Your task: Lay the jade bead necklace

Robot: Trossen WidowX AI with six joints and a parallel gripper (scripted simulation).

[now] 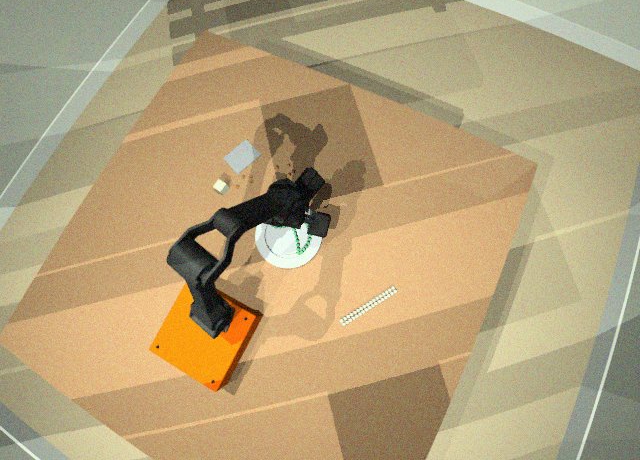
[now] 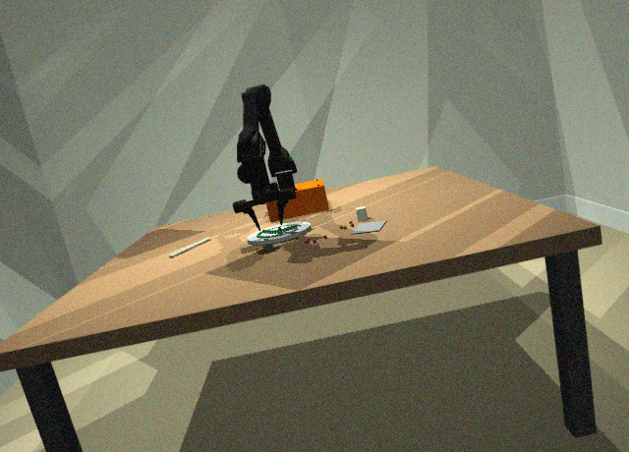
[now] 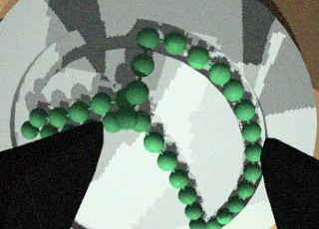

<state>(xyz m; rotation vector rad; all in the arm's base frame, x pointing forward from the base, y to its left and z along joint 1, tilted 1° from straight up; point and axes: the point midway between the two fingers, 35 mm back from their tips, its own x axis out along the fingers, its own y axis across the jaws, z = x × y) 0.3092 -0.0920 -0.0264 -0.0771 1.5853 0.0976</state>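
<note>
My gripper tip is now 3 cm past the round bead board, 2 cm to the right of it and 2 cm above it. From my gripper tip the other things lie so: grey flat plate (27 cm to the left, 16 cm ahead, 3 cm below); small white cube (28 cm to the left, 4 cm ahead, 2 cm below).
</note>
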